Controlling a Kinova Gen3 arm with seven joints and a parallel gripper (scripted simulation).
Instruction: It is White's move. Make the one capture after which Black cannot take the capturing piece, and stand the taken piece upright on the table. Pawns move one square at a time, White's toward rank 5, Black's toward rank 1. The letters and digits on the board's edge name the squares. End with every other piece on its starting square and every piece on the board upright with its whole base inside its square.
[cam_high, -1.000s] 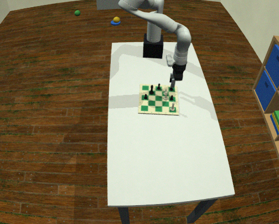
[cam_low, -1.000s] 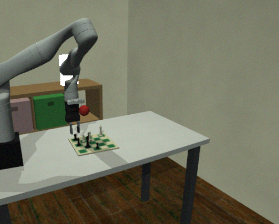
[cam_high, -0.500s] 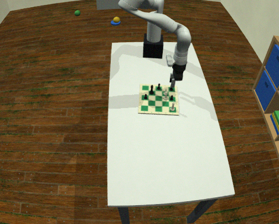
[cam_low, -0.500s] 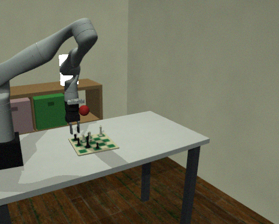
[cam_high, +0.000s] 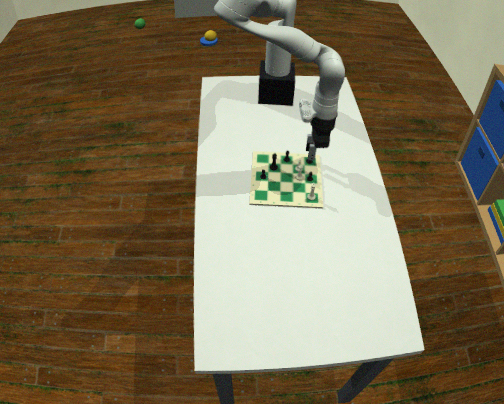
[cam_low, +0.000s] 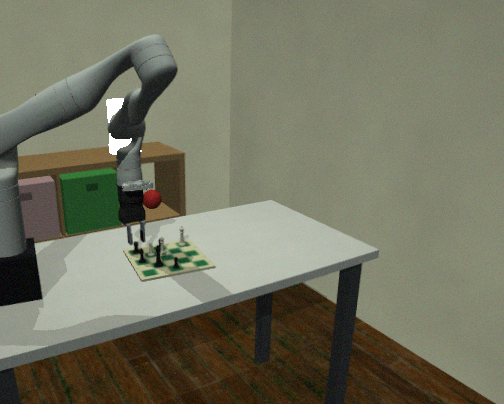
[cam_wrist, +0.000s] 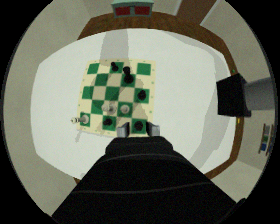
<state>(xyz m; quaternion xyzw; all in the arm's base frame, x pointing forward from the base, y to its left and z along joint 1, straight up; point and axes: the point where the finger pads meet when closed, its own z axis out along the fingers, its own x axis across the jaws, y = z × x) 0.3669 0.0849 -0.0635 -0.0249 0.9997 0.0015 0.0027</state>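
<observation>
Right now my hand is 30 mm short of the tall black piece, 120 mm to the left of it and 20 mm above it. The rest, counted from my hand: tall white piece (150 mm ahead, 10 mm to the right, 20 mm below); then green-and-cream chessboard (70 mm ahead, 80 mm to the right, 50 mm below).
</observation>
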